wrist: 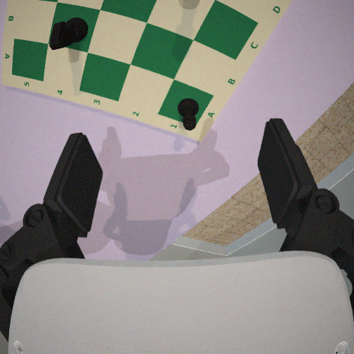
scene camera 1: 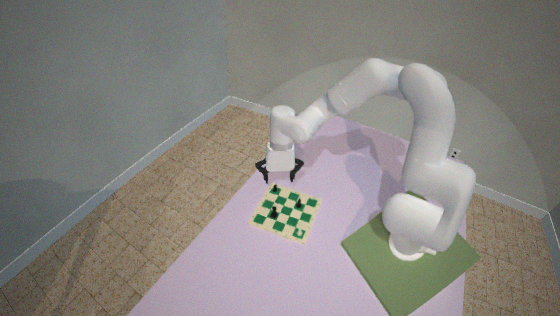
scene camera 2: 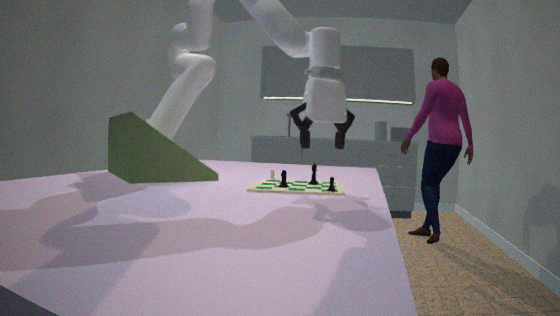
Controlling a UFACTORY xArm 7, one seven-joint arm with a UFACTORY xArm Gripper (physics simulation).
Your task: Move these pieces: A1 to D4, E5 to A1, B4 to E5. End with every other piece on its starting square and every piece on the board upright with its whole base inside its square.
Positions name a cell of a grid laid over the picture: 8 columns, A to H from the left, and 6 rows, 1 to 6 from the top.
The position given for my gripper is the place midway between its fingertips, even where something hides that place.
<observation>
In view: my gripper (scene camera 2: E3).
My gripper also shows in the wrist view (wrist: D3) and in scene camera 1 (scene camera 1: D4).
</observation>
